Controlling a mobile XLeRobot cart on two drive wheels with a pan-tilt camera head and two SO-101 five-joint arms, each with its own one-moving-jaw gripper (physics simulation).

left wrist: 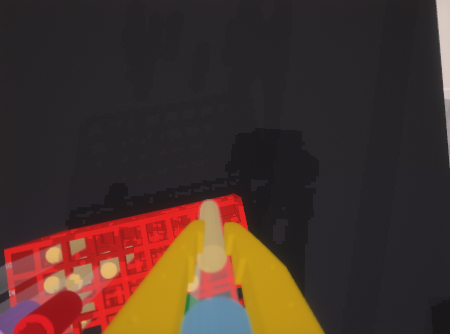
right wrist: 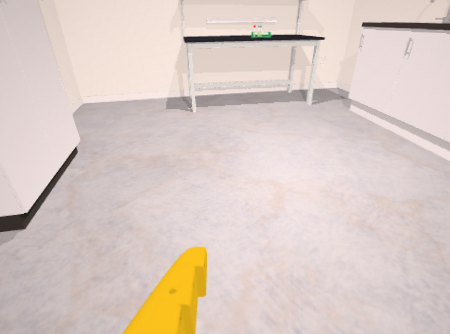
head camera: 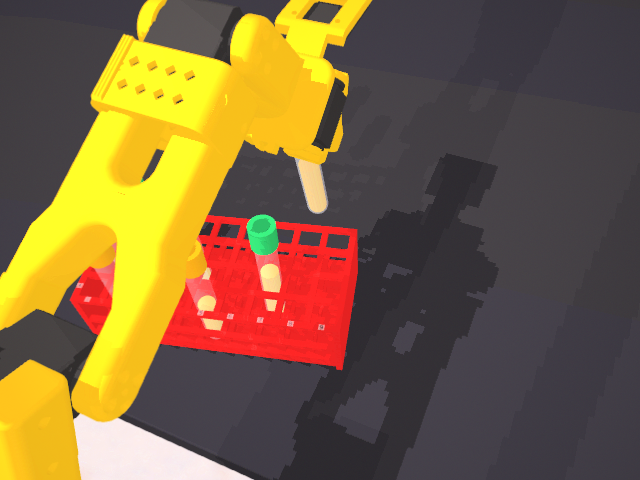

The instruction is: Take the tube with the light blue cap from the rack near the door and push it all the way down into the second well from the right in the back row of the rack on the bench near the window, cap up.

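Places are measured from the left arm's base along level axes (x right, y ahead, z up), in metres.
Where they show: left hand at its tool point: [left wrist: 204, 232] [head camera: 310, 138]; right hand at its tool point: [right wrist: 206, 265].
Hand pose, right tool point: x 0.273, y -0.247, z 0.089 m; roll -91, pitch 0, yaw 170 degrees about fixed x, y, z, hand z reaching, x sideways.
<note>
Things, the pixels of their top centre, and the offset from my right tool point. "pt": a spot on its surface instead. Level surfaces: height alone.
- tube with the light blue cap, top centre: [head camera: 303, 102] dz +0.084, dx -0.271, dy +0.549 m
- red rack at its top centre: [head camera: 217, 263] [left wrist: 137, 276] dz -0.045, dx -0.331, dy +0.499 m
- green-capped tube at its top centre: [head camera: 259, 226] dz +0.017, dx -0.286, dy +0.501 m
- orange-capped tube at a spot on its surface: [head camera: 195, 260] pt dz +0.014, dx -0.312, dy +0.463 m
- far bench at its surface level: dz -0.102 m
My left gripper [head camera: 309, 152] [left wrist: 214, 226] is shut on the tube with the light blue cap [head camera: 313, 188] [left wrist: 216, 317]. In the head view the tube hangs a little tilted, closed end down, above and behind the back right of the red rack [head camera: 349, 299] [left wrist: 150, 216]; its cap is hidden by the gripper. In the left wrist view the tube's end is drawn over the rack's far edge, near the second column from the right; its height above the wells is hard to tell. My right gripper [right wrist: 199, 260] shows one notched jaw, so it is fully open.
A green-capped tube [head camera: 262, 235] stands in the rack, left of the held tube. An orange-capped tube [head camera: 195, 260] stands further left, partly behind my arm. Red [left wrist: 50, 312] and purple [left wrist: 20, 315] caps show at lower left. A far bench [right wrist: 225, 38] bears a green rack [right wrist: 261, 35].
</note>
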